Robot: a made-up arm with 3 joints. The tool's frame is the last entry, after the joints. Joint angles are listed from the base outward. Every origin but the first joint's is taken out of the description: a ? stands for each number. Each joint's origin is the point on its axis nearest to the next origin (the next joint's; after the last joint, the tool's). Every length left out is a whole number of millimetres.
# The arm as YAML. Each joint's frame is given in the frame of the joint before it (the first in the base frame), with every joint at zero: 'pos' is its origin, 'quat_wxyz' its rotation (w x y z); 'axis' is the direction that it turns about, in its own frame. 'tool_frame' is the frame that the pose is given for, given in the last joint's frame.
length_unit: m
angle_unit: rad
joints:
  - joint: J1
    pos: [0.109, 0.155, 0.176]
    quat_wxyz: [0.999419, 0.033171, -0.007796, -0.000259]
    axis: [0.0, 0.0, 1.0]
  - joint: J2
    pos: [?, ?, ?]
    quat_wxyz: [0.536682, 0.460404, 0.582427, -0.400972]
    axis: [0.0, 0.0, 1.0]
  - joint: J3
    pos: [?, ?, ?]
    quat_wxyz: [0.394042, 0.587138, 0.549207, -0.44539]
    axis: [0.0, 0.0, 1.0]
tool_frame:
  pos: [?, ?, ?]
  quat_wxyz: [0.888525, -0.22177, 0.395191, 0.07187]
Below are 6 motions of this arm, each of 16 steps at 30 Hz.
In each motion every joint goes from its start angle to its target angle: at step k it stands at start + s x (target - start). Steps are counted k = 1, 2, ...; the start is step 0. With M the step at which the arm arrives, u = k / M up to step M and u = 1 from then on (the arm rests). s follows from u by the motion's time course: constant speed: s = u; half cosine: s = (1 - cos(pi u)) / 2; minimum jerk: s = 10 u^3 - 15 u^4 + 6 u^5.
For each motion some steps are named. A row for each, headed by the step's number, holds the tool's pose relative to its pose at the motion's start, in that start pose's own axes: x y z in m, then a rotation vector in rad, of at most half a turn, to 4 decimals.
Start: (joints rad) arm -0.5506 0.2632 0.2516
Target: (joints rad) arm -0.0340 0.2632 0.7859
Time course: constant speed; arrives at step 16
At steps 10, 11, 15, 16:
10: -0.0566 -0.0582 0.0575 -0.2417 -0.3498 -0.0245
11: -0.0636 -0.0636 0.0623 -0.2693 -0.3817 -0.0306
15: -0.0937 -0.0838 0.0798 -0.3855 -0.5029 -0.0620
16: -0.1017 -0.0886 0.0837 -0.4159 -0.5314 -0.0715

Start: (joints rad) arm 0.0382 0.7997 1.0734
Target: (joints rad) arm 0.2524 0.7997 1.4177
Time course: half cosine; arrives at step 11
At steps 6, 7, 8, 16:
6: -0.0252 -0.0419 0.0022 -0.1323 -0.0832 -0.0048
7: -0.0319 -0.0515 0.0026 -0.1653 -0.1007 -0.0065
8: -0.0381 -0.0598 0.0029 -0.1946 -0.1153 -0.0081
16: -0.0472 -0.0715 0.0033 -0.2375 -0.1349 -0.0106

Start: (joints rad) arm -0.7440 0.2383 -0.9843
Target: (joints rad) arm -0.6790 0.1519 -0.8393
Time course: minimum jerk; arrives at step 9
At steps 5, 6, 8, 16:
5: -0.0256 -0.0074 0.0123 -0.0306 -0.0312 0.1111
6: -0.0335 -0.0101 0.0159 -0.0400 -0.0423 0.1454
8: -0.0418 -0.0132 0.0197 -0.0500 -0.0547 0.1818
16: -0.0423 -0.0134 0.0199 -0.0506 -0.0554 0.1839

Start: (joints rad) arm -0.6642 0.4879 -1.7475
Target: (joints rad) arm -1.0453 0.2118 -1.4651
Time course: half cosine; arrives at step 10
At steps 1, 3, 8, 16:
1: -0.0002 -0.0019 -0.0026 -0.0153 0.0010 0.0022
3: -0.0022 -0.0159 -0.0209 -0.1280 0.0116 0.0186
8: -0.0126 -0.0721 -0.0728 -0.5406 0.0980 0.0788
16: -0.0144 -0.0794 -0.0777 -0.5938 0.1155 0.0867

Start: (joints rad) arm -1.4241 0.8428 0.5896
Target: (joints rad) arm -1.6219 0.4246 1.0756
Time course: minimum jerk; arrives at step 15
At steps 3, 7, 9, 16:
3: -0.0045 0.0047 0.0043 -0.0167 -0.0241 0.0374
7: -0.0360 0.0315 0.0311 -0.1211 -0.1914 0.2747
9: -0.0578 0.0446 0.0469 -0.1829 -0.3079 0.4196
16: -0.0868 0.0565 0.0659 -0.2559 -0.4696 0.5961

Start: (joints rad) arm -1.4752 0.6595 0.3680
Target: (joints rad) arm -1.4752 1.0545 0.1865
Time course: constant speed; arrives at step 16
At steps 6, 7, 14, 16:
6: 0.0358 -0.0112 -0.0351 -0.0118 0.1166 -0.1369
7: 0.0414 -0.0136 -0.0412 -0.0140 0.1353 -0.1603
14: 0.0763 -0.0345 -0.0857 -0.0311 0.2603 -0.3284
16: 0.0850 -0.0417 -0.0988 -0.0366 0.2941 -0.3778

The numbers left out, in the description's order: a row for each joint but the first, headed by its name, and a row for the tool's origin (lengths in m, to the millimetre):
J2: -0.078 0.216 0.0
J3: 0.333 0.128 0.0
tool: -0.021 0.004 0.0

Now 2 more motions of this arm.
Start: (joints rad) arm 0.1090 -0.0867 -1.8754
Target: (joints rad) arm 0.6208 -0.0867 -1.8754
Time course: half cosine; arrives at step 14
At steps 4, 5, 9, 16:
4: -0.0229 -0.0101 0.0122 0.0454 -0.0005 0.0850
5: -0.0342 -0.0161 0.0181 0.0682 -0.0007 0.1278
9: -0.0816 -0.0512 0.0433 0.1728 -0.0018 0.3237
16: -0.1084 -0.0801 0.0574 0.2410 -0.0025 0.4515

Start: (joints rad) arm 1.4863 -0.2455 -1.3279
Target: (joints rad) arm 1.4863 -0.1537 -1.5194
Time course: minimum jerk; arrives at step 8
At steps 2, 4, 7, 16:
2: 0.0034 0.0014 -0.0002 0.0158 0.0003 -0.0186
4: 0.0167 0.0065 -0.0006 0.0773 0.0004 -0.0888
7: 0.0332 0.0122 -0.0005 0.1547 -0.0010 -0.1723
16: 0.0337 0.0124 -0.0005 0.1573 -0.0010 -0.1750

